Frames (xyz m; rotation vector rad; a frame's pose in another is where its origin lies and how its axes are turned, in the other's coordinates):
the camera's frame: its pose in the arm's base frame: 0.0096 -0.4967 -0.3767 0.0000 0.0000 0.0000
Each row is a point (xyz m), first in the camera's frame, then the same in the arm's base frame.
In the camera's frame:
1: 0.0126 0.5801 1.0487
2: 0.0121 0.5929 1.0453
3: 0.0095 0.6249 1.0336
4: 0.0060 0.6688 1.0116
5: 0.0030 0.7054 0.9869
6: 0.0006 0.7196 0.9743
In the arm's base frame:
1: 0.0222 0.0834 0.6720
2: 0.0217 0.0962 0.6686
3: 0.0191 0.1282 0.6569
4: 0.0156 0.1721 0.6349
5: 0.0126 0.2087 0.6102
6: 0.0102 0.2229 0.5976

